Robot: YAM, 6 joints.
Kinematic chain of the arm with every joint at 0, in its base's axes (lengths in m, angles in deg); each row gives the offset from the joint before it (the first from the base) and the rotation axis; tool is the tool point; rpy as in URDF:
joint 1: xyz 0 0 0.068 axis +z
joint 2: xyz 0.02 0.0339 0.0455 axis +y
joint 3: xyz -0.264 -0.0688 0 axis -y
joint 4: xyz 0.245 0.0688 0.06 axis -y
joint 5: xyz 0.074 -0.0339 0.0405 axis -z
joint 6: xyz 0.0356 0 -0.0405 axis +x
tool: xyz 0 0 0 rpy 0 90 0
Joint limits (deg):
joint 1: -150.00..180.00
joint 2: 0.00..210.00
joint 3: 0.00..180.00
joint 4: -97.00..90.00
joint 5: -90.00..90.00
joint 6: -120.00..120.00
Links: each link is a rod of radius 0.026 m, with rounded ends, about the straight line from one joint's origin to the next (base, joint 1, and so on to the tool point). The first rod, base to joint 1, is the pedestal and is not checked.
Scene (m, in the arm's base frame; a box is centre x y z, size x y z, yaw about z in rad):
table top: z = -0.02
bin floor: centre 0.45 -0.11 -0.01 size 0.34 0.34 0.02 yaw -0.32
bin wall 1: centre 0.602 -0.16 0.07 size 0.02 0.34 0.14 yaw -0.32
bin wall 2: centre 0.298 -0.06 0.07 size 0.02 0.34 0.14 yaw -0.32
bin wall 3: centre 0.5 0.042 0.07 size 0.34 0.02 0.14 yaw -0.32
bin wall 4: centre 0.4 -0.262 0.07 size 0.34 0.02 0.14 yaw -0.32
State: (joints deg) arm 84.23 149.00 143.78 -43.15 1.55 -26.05
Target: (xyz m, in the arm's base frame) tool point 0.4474 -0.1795 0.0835
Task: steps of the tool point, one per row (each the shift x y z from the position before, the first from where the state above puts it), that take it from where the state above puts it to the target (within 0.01 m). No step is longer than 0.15 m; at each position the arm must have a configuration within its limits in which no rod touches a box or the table.
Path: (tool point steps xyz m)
1: 0.1263 -0.0402 -0.0028
2: 0.1106 -0.0681 -0.0017
3: 0.0889 -0.0906 -0.0005
4: 0.0631 -0.1067 0.0008
5: 0.0348 -0.1157 0.0023
6: 0.0061 -0.1174 0.0036
7: -0.0027 -0.1068 -0.0620
8: -0.0378 -0.0996 -0.0612

